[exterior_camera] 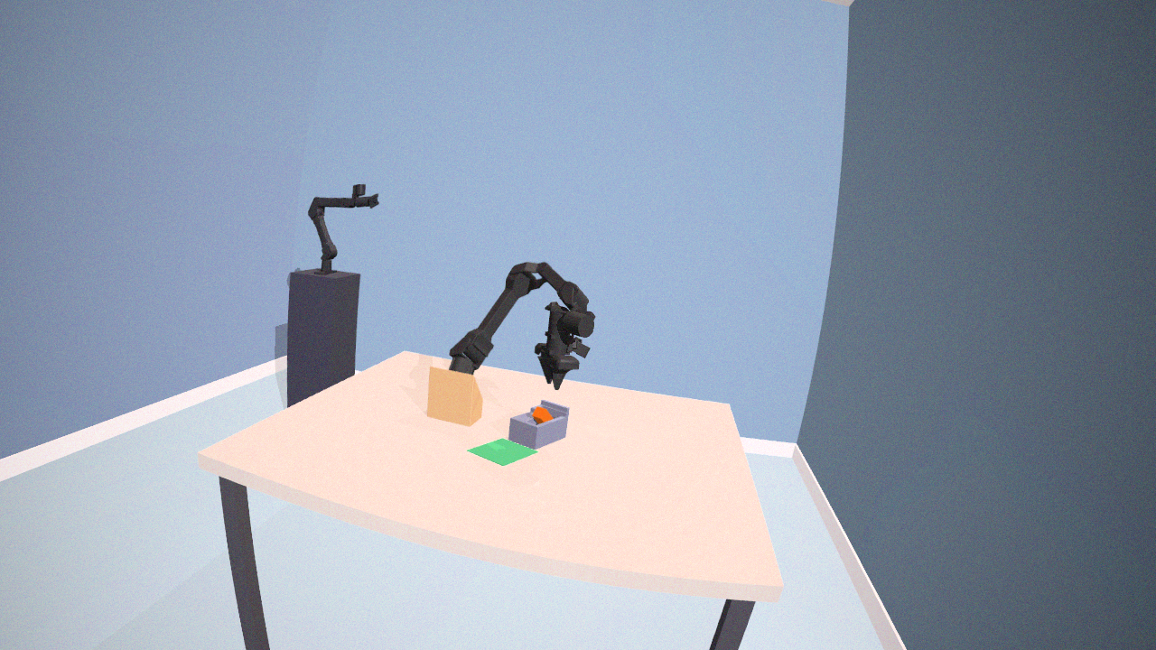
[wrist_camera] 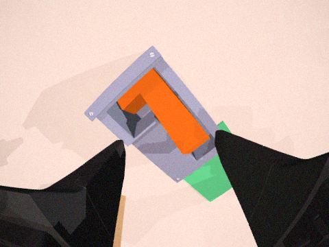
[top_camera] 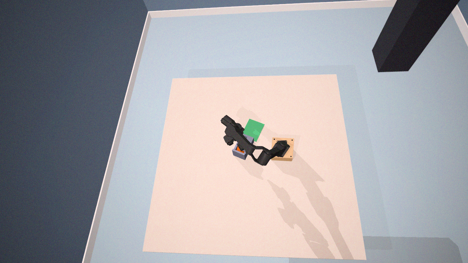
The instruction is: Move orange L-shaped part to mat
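My gripper tip is now 110 mm above the orange L-shaped part and 10 mm past it. From my gripper tip the other things lie so: green mat (160 mm to the right, 160 mm below, 90 mm behind).
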